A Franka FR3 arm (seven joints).
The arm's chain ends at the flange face. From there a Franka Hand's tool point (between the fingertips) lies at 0.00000 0.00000 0.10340 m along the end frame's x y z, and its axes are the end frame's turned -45 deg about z.
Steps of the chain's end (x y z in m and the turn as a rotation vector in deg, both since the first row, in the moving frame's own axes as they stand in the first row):
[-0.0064, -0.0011, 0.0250, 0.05, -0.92, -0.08]
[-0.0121, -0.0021, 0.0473, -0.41, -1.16, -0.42]
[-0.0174, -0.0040, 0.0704, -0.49, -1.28, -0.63]
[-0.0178, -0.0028, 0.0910, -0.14, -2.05, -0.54]
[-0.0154, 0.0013, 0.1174, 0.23, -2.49, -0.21]
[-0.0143, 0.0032, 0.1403, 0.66, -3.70, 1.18]
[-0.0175, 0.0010, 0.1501, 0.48, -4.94, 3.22]
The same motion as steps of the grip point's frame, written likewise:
[-0.0049, -0.0065, 0.0250, 0.69, -0.62, -0.08]
[-0.0091, -0.0110, 0.0473, 0.53, -1.11, -0.42]
[-0.0117, -0.0161, 0.0704, 0.56, -1.25, -0.63]
[-0.0134, -0.0170, 0.0909, 1.35, -1.55, -0.54]
[-0.0147, -0.0134, 0.1173, 1.92, -1.60, -0.21]
[-0.0162, -0.0134, 0.1401, 3.08, -2.15, 1.18]
[-0.0186, -0.0187, 0.1497, 3.83, -3.15, 3.22]

